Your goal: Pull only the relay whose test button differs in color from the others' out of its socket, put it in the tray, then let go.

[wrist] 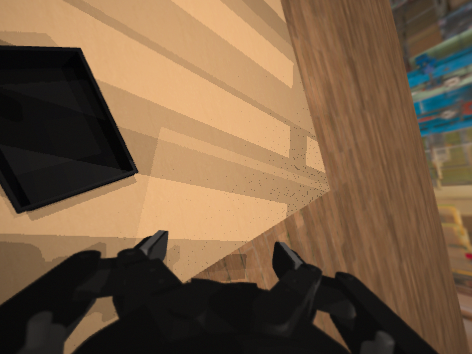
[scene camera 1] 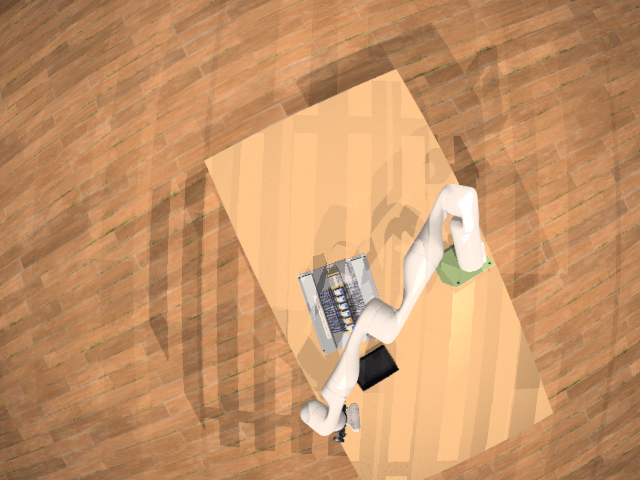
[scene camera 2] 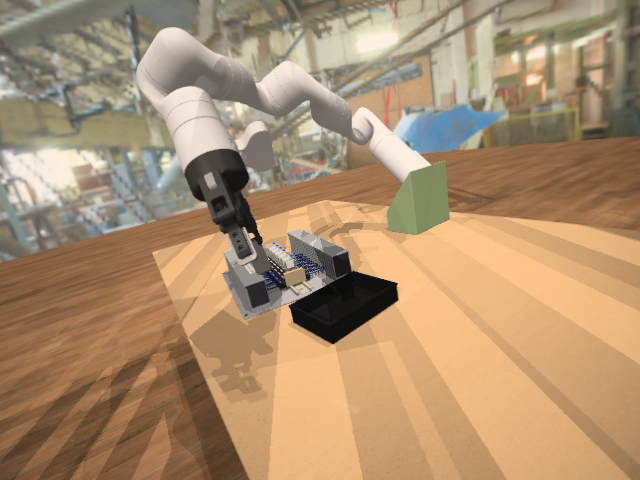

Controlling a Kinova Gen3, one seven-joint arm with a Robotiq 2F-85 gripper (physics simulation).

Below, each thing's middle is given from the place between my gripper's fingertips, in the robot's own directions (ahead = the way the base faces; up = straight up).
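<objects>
From my hand: grey panel (scene camera 1: pixel 345 268), 17 cm behind, 17 cm below, 36 cm to the right.
</objects>
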